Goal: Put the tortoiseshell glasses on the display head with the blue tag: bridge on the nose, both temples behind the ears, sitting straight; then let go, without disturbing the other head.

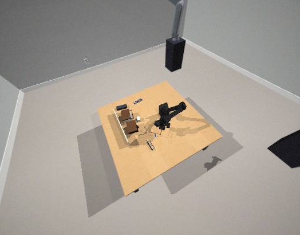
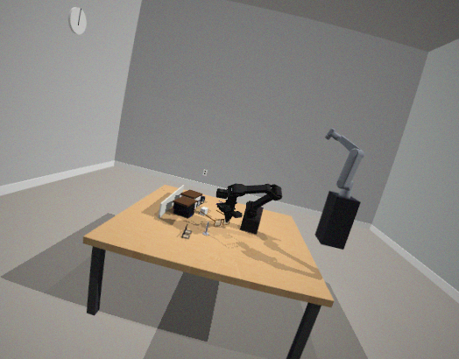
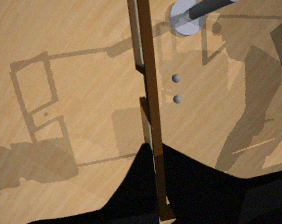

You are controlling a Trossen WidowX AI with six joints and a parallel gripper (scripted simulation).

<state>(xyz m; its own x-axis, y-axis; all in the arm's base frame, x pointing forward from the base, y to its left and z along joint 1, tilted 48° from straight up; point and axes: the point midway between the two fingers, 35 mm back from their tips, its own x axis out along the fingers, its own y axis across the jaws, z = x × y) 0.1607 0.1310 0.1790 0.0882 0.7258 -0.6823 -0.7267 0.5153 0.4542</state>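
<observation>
The white block is 33 cm to the right of my gripper tip, 19 cm ahead of it and 8 cm below it. From my gripper tip the other things lie so: dark case: 68 cm to the right, 33 cm ahead, 9 cm below; then white back panel: 45 cm ahead, 33 cm to the right, 5 cm below; then small grey stand: 11 cm ahead, 8 cm below, 2 cm to the left.
</observation>
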